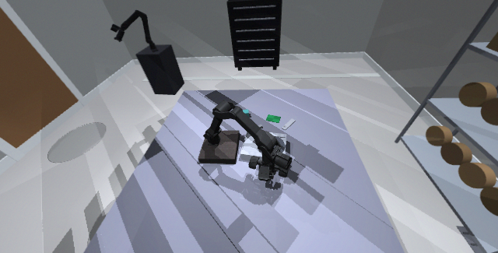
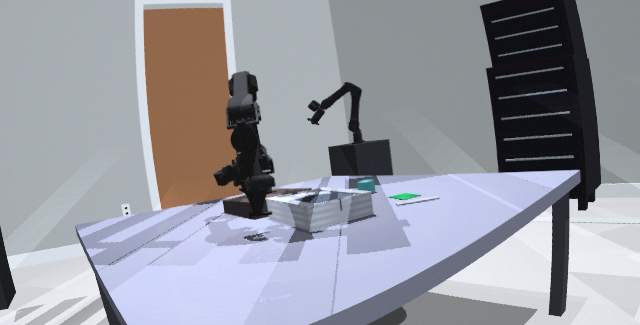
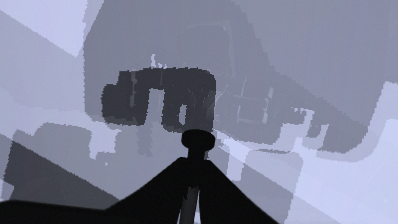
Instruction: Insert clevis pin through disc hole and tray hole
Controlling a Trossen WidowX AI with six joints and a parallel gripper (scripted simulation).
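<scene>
My gripper tip is 19 cm to the right of the disc and 1 cm below it. Round my gripper tip: pale flat bar 43 cm to the left, 11 cm ahead, 4 cm below; then steel tray 19 cm to the left, 4 cm behind; then clevis pin 1 cm to the left.
</scene>
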